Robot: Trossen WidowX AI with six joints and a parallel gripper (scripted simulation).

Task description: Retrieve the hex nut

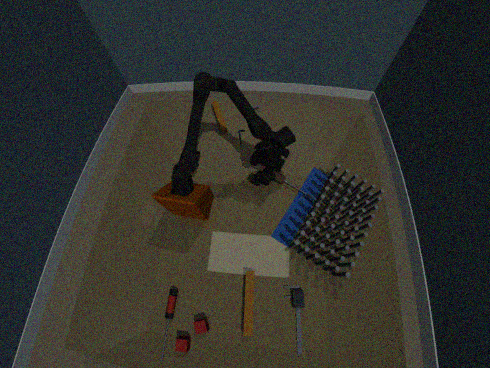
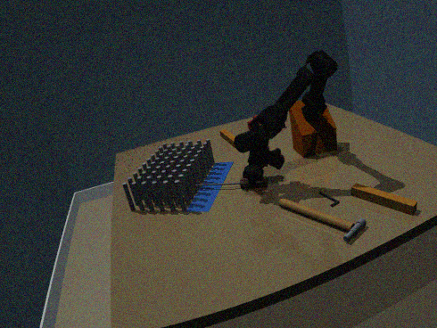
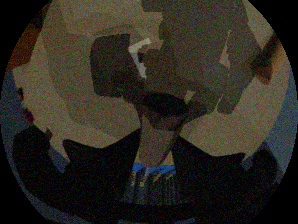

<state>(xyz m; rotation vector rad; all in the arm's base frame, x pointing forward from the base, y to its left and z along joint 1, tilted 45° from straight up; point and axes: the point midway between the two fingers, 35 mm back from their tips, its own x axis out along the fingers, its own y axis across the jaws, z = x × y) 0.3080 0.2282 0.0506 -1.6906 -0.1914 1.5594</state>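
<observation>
The hook tool is 9 cm ahead of my gripper tip and 4 cm to the right of it. Round my gripper tip: blue taped strip: 13 cm ahead, 10 cm to the right, 1 cm below; hex key: 20 cm behind, 21 cm to the left, 1 cm below.
</observation>
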